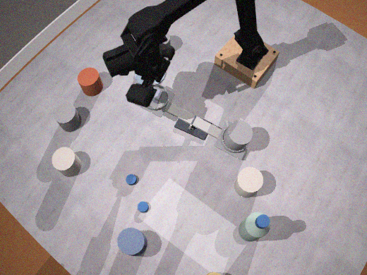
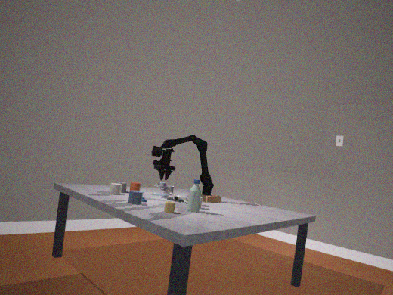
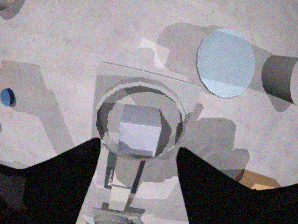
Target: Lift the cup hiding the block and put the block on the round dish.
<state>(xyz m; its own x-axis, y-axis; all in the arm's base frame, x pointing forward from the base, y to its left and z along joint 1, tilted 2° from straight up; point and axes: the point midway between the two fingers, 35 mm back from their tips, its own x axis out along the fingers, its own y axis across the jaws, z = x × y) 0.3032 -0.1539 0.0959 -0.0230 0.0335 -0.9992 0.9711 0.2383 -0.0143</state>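
Now: gripper tip 30 mm above the grey block. From my gripper tip the other things lie so: balance beam (120 mm to the left, 80 mm below, 10 mm behind); orange cylinder (220 mm to the right, 80 mm below, 40 mm ahead); round light-blue dish (110 mm below, 100 mm to the right, 90 mm behind).
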